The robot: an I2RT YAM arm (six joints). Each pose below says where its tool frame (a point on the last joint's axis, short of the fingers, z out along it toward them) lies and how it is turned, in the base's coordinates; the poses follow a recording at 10 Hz.
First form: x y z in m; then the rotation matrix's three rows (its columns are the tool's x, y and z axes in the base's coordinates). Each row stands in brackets.
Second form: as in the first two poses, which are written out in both.
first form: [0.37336, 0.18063, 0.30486], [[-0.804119, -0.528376, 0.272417], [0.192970, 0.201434, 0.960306], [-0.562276, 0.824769, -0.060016]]
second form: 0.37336, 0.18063, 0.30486, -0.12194, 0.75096, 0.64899, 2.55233
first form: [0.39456, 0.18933, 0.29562], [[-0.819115, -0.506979, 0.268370], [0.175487, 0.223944, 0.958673], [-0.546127, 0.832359, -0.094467]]
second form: 0.39456, 0.18933, 0.29562, -0.11804, 0.76114, 0.63776, 2.57702
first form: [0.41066, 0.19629, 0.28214], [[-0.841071, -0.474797, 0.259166], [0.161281, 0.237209, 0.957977], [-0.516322, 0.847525, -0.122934]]
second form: 0.41066, 0.19629, 0.28214, -0.10946, 0.76853, 0.63038, 2.61276
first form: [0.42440, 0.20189, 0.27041], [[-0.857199, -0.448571, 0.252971], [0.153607, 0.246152, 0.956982], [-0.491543, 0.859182, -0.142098]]
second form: 0.42440, 0.20189, 0.27041, -0.10161, 0.77349, 0.62561, 2.63949
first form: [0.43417, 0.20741, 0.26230], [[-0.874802, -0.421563, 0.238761], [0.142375, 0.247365, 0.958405], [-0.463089, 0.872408, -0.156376]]
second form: 0.43417, 0.20741, 0.26230, -0.09508, 0.77600, 0.62352, 2.67234
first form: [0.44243, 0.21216, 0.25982], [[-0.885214, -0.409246, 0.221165], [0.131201, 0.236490, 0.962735], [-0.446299, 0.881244, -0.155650]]
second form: 0.44243, 0.21216, 0.25982, -0.09446, 0.77370, 0.62647, 2.69561
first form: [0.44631, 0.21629, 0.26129], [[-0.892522, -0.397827, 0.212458], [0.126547, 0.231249, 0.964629], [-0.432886, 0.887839, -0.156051]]
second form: 0.44631, 0.21629, 0.26129, -0.09196, 0.77281, 0.62794, 2.71086
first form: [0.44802, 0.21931, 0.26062], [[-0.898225, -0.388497, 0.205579], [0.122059, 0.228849, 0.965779], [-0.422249, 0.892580, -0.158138]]
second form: 0.44802, 0.21931, 0.26062, -0.09009, 0.77269, 0.62836, 2.72323
